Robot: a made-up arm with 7 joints. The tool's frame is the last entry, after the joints. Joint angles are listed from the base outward.
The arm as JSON. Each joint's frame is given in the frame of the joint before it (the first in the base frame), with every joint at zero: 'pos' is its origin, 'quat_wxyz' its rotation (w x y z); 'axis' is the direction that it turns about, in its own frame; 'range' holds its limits. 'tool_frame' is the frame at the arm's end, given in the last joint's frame.
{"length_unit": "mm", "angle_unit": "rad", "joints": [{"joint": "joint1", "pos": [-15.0, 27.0, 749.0], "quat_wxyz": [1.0, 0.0, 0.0, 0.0], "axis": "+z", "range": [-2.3, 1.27]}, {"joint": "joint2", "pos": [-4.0, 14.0, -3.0], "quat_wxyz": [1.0, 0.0, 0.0, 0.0], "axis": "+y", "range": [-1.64, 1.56]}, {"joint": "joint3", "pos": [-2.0, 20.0, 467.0], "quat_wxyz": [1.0, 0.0, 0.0, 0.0], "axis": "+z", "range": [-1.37, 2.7]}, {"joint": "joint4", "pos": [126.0, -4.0, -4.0], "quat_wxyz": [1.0, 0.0, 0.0, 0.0], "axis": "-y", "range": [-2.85, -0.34]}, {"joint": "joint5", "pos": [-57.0, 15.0, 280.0], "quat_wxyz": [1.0, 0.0, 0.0, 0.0], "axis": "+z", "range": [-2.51, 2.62]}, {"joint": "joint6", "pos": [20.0, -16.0, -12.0], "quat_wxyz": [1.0, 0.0, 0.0, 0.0], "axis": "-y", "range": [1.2, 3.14]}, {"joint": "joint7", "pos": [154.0, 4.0, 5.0], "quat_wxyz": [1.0, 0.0, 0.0, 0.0], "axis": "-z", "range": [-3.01, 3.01]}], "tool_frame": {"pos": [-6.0, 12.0, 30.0], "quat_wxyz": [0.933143, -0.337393, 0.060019, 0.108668]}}
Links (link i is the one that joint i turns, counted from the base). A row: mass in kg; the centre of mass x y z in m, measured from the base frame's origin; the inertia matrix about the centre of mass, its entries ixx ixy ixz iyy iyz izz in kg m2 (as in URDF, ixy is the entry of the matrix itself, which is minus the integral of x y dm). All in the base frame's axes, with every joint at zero. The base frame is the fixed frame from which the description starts. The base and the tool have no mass.
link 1: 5.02; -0.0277 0.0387 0.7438; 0.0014 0 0 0.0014 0 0.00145
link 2: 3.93; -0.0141 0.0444 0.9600; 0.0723 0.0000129 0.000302 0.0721 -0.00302 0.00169
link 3: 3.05; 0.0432 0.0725 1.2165; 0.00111 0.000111 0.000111 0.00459 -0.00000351 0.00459
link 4: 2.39; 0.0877 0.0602 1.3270; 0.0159 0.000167 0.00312 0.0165 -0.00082 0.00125
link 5: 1.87; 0.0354 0.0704 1.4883; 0.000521 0 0 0.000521 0 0.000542
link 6: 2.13; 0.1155 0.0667 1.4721; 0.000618 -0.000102 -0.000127 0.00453 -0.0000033 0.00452
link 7: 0.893; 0.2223 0.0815 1.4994; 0.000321 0 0 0.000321 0 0.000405
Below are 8 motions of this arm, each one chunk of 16 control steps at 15 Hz.
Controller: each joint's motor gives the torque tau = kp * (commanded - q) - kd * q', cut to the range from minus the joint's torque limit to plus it. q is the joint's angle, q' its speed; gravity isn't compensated. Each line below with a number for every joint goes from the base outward.
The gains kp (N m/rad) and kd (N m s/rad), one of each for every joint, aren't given. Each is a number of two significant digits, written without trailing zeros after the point. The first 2 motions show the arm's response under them.
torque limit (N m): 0.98 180 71 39 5.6 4.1 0.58
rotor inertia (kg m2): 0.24 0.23 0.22 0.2 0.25 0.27 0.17
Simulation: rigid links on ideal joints. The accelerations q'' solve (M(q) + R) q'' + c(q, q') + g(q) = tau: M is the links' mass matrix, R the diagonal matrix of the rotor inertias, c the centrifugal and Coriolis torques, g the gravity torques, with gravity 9.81 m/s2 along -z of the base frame. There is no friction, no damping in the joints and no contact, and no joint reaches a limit. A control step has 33 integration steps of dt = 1/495 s. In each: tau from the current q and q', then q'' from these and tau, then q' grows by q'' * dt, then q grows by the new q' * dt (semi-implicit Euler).
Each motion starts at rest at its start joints. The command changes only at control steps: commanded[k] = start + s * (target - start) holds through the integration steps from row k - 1 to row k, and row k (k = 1, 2, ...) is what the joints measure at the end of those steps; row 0 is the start. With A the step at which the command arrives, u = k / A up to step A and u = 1 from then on. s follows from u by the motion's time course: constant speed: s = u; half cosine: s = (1 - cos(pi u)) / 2; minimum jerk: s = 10 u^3 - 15 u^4 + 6 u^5; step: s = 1 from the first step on.
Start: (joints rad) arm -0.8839 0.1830 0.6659 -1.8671 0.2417 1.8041 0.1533
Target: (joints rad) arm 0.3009 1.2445 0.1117 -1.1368 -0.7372 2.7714 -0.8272
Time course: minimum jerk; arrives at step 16
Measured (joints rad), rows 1 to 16:
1: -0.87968 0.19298 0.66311 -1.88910 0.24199 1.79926 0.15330
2: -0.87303 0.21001 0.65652 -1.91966 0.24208 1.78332 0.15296
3: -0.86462 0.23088 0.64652 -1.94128 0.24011 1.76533 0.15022
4: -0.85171 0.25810 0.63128 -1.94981 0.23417 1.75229 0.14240
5: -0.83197 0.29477 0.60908 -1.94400 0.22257 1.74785 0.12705
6: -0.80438 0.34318 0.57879 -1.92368 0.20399 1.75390 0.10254
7: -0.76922 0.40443 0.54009 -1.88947 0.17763 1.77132 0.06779
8: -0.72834 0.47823 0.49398 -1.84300 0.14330 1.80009 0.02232
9: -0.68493 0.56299 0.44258 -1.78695 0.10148 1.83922 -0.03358
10: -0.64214 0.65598 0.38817 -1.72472 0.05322 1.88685 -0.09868
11: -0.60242 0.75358 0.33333 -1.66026 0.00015 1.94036 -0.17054
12: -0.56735 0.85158 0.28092 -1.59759 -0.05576 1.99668 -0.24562
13: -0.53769 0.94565 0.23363 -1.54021 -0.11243 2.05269 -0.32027
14: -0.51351 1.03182 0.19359 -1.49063 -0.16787 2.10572 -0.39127
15: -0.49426 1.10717 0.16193 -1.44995 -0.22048 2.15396 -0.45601
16: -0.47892 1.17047 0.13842 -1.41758 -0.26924 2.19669 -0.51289
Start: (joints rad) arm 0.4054 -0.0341 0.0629 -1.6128 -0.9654 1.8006 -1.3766
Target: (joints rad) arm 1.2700 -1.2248 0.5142 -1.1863 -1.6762 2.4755 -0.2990
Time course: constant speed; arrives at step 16
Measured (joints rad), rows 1 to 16:
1: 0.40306 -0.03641 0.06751 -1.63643 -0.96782 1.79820 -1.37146
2: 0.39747 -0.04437 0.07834 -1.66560 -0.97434 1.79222 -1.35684
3: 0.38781 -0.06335 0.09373 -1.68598 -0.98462 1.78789 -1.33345
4: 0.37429 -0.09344 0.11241 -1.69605 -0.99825 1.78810 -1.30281
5: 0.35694 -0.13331 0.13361 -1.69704 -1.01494 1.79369 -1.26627
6: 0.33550 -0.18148 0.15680 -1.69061 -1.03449 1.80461 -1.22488
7: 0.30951 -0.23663 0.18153 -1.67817 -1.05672 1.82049 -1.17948
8: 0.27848 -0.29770 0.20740 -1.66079 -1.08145 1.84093 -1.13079
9: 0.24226 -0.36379 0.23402 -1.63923 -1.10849 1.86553 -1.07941
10: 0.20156 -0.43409 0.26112 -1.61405 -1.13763 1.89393 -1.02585
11: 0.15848 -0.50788 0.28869 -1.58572 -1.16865 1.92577 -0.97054
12: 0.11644 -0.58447 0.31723 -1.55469 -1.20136 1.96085 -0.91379
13: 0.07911 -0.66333 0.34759 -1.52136 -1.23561 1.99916 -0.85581
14: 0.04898 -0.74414 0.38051 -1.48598 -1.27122 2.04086 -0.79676
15: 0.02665 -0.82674 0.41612 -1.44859 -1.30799 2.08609 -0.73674
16: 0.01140 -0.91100 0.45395 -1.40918 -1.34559 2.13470 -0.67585
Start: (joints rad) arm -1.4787 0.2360 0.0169 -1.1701 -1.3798 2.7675 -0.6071
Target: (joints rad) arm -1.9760 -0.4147 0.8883 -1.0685 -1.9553 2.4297 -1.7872
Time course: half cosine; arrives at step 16
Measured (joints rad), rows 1 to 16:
1: -1.47787 0.24469 0.01793 -1.18839 -1.38486 2.77084 -0.60768
2: -1.47962 0.25900 0.02385 -1.21768 -1.39877 2.77263 -0.61029
3: -1.48576 0.26941 0.03678 -1.24553 -1.41763 2.76998 -0.61765
4: -1.49706 0.27226 0.05869 -1.26856 -1.43938 2.76356 -0.63222
5: -1.51415 0.26617 0.09055 -1.28607 -1.46341 2.75418 -0.65544
6: -1.53756 0.25080 0.13230 -1.29821 -1.48963 2.74246 -0.68817
7: -1.56771 0.22636 0.18325 -1.30541 -1.51803 2.72888 -0.73087
8: -1.60501 0.19348 0.24216 -1.30816 -1.54850 2.71391 -0.78357
9: -1.64990 0.15312 0.30743 -1.30690 -1.58078 2.69808 -0.84588
10: -1.70272 0.10651 0.37710 -1.30210 -1.61443 2.68199 -0.91683
11: -1.76339 0.05515 0.44896 -1.29422 -1.64888 2.66623 -0.99466
12: -1.83080 0.00087 0.52056 -1.28383 -1.68345 2.65133 -1.07677
13: -1.90191 -0.05424 0.58939 -1.27171 -1.71746 2.63768 -1.16002
14: -1.97125 -0.10783 0.65308 -1.25896 -1.75028 2.62549 -1.24142
15: -2.03147 -0.15755 0.70961 -1.24696 -1.78139 2.61485 -1.31814
16: -2.07527 -0.20143 0.75735 -1.23694 -1.81030 2.60593 -1.38751

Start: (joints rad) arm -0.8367 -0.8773 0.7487 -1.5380 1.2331 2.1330 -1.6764
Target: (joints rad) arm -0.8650 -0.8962 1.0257 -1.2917 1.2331 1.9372 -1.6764
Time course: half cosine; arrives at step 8
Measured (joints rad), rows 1 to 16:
1: -0.83799 -0.88770 0.76153 -1.55381 1.23580 2.13327 -1.67715
2: -0.84033 -0.90124 0.79145 -1.56551 1.24096 2.12917 -1.67858
3: -0.84336 -0.91422 0.82884 -1.56679 1.24608 2.11992 -1.67996
4: -0.84692 -0.92621 0.87172 -1.55793 1.25062 2.10636 -1.68111
5: -0.85098 -0.93752 0.91900 -1.54053 1.25444 2.08893 -1.68197
6: -0.85523 -0.94851 0.96845 -1.51738 1.25749 2.06816 -1.68253
7: -0.85901 -0.95938 1.01659 -1.49209 1.25980 2.04493 -1.68278
8: -0.86152 -0.97008 1.05923 -1.46854 1.26146 2.02060 -1.68273
9: -0.86240 -0.98013 1.09381 -1.44880 1.26264 1.99671 -1.68248
10: -0.86198 -0.98900 1.12058 -1.43262 1.26350 1.97432 -1.68214
11: -0.86076 -0.99661 1.14084 -1.41940 1.26413 1.95388 -1.68178
12: -0.85918 -1.00303 1.15600 -1.40860 1.26457 1.93542 -1.68144
13: -0.85754 -1.00842 1.16726 -1.39979 1.26486 1.91884 -1.68114
14: -0.85604 -1.01290 1.17558 -1.39261 1.26503 1.90399 -1.68088
15: -0.85478 -1.01663 1.18171 -1.38678 1.26511 1.89067 -1.68066
16: -0.85382 -1.01972 1.18621 -1.38206 1.26512 1.87873 -1.68047

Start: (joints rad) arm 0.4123 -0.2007 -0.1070 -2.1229 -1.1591 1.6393 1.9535
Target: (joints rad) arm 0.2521 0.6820 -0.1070 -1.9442 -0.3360 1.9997 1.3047
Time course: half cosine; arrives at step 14
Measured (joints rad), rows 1 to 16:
1: 0.41267 -0.19463 -0.10772 -2.14742 -1.15786 1.63685 1.95235
2: 0.41268 -0.18016 -0.10832 -2.17963 -1.15371 1.62964 1.94750
3: 0.41187 -0.15855 -0.10873 -2.20427 -1.14575 1.62237 1.93824
4: 0.41002 -0.12835 -0.10896 -2.22008 -1.13297 1.61789 1.92380
5: 0.40698 -0.08824 -0.10894 -2.22792 -1.11456 1.61731 1.90342
6: 0.40271 -0.03774 -0.10862 -2.22892 -1.09010 1.62093 1.87661
7: 0.39725 0.02268 -0.10798 -2.22418 -1.05959 1.62864 1.84340
8: 0.39070 0.09172 -0.10703 -2.21478 -1.02345 1.64005 1.80432
9: 0.38319 0.16730 -0.10583 -2.20186 -0.98246 1.65461 1.76038
10: 0.37493 0.24680 -0.10448 -2.18656 -0.93775 1.67155 1.71301
11: 0.36609 0.32718 -0.10306 -2.17007 -0.89071 1.68998 1.66395
12: 0.35691 0.40518 -0.10168 -2.15355 -0.84293 1.70892 1.61513
13: 0.34758 0.47753 -0.10046 -2.13806 -0.79611 1.72732 1.56857
14: 0.33837 0.54113 -0.09945 -2.12454 -0.75196 1.74418 1.52624
15: 0.32951 0.59464 -0.09874 -2.11301 -0.71160 1.75896 1.48945
16: 0.32116 0.63896 -0.09832 -2.10284 -0.67516 1.77179 1.45835

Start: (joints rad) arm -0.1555 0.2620 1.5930 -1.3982 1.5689 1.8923 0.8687
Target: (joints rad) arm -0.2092 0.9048 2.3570 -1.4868 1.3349 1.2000 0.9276
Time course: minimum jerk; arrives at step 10
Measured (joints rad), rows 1 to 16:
1: -0.15132 0.26764 1.58777 -1.42232 1.57008 1.89421 0.86914
2: -0.14640 0.28040 1.58576 -1.45577 1.57296 1.89780 0.87130
3: -0.14544 0.30326 1.60077 -1.48581 1.57470 1.89801 0.87467
4: -0.14730 0.34008 1.63766 -1.51235 1.57346 1.89063 0.87897
5: -0.15000 0.39178 1.69622 -1.53680 1.56841 1.87307 0.88424
6: -0.15182 0.45582 1.77153 -1.55956 1.55940 1.84467 0.89049
7: -0.15095 0.52698 1.85504 -1.57958 1.54684 1.80698 0.89743
8: -0.14641 0.59850 1.93702 -1.59533 1.53162 1.76315 0.90449
9: -0.13949 0.66395 2.00892 -1.60608 1.51499 1.71701 0.91100
10: -0.13285 0.71969 2.06577 -1.61222 1.49816 1.67219 0.91650
11: -0.12845 0.76634 2.10824 -1.61519 1.48179 1.63117 0.92088
12: -0.12747 0.80553 2.13911 -1.61611 1.46612 1.59477 0.92428
13: -0.13050 0.83858 2.16113 -1.61564 1.45123 1.56288 0.92689
14: -0.13709 0.86663 2.17659 -1.61399 1.43718 1.53507 0.92886
15: -0.14536 0.89060 2.18726 -1.61126 1.42400 1.51089 0.93031
16: -0.15416 0.91102 2.19453 -1.60796 1.41169 1.48979 0.93133

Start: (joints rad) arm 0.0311 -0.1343 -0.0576 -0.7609 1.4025 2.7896 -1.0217
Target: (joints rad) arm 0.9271 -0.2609 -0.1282 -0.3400 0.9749 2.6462 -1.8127
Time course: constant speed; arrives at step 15
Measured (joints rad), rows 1 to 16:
1: 0.03584 -0.13288 -0.05962 -0.76668 1.40529 2.79798 -1.02605
2: 0.04552 -0.12999 -0.06238 -0.77108 1.41009 2.81164 -1.03766
3: 0.06004 -0.12812 -0.06553 -0.77033 1.41352 2.82435 -1.05589
4: 0.07926 -0.12799 -0.06898 -0.76410 1.41438 2.83496 -1.07973
5: 0.10283 -0.12962 -0.07261 -0.75294 1.41237 2.84350 -1.10825
6: 0.13038 -0.13284 -0.07638 -0.73756 1.40752 2.85018 -1.14064
7: 0.16148 -0.13746 -0.08023 -0.71863 1.39999 2.85527 -1.17627
8: 0.19574 -0.14328 -0.08415 -0.69674 1.38996 2.85896 -1.21458
9: 0.23279 -0.15012 -0.08815 -0.67238 1.37762 2.86146 -1.25511
10: 0.27230 -0.15785 -0.09222 -0.64596 1.36313 2.86291 -1.29748
11: 0.31396 -0.16634 -0.09638 -0.61779 1.34667 2.86345 -1.34137
12: 0.35750 -0.17548 -0.10063 -0.58816 1.32839 2.86318 -1.38652
13: 0.40268 -0.18519 -0.10496 -0.55728 1.30841 2.86220 -1.43268
14: 0.44930 -0.19540 -0.10939 -0.52535 1.28689 2.86058 -1.47969
15: 0.49716 -0.20605 -0.11390 -0.49250 1.26392 2.85839 -1.52737
16: 0.54120 -0.21678 -0.11765 -0.46265 1.24074 2.85637 -1.57219

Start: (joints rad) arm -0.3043 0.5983 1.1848 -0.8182 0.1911 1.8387 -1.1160
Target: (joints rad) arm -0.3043 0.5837 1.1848 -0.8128 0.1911 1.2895 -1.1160
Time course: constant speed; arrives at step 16
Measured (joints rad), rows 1 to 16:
1: -0.30055 0.61007 1.17636 -0.83058 0.19165 1.83547 -1.11676
2: -0.29534 0.62966 1.15895 -0.85267 0.19360 1.82329 -1.11886
3: -0.29217 0.64907 1.14169 -0.87443 0.19607 1.80429 -1.12154
4: -0.29136 0.66616 1.12691 -0.89306 0.19835 1.78135 -1.12421
5: -0.29212 0.68060 1.11478 -0.90814 0.20017 1.75618 -1.12662
6: -0.29380 0.69256 1.10507 -0.92010 0.20144 1.72959 -1.12867
7: -0.29594 0.70233 1.09741 -0.92950 0.20215 1.70192 -1.13036
8: -0.29821 0.71024 1.09143 -0.93685 0.20233 1.67336 -1.13173
9: -0.30042 0.71658 1.08678 -0.94256 0.20202 1.64402 -1.13282
10: -0.30243 0.72160 1.08319 -0.94699 0.20125 1.61400 -1.13366
11: -0.30417 0.72554 1.08044 -0.95040 0.20006 1.58335 -1.13430
12: -0.30563 0.72857 1.07833 -0.95303 0.19849 1.55215 -1.13478
13: -0.30679 0.73086 1.07672 -0.95503 0.19658 1.52046 -1.13511
14: -0.30767 0.73253 1.07550 -0.95655 0.19434 1.48832 -1.13532
15: -0.30830 0.73369 1.07459 -0.95770 0.19182 1.45580 -1.13544
16: -0.30870 0.73444 1.07390 -0.95854 0.18904 1.42293 -1.13548

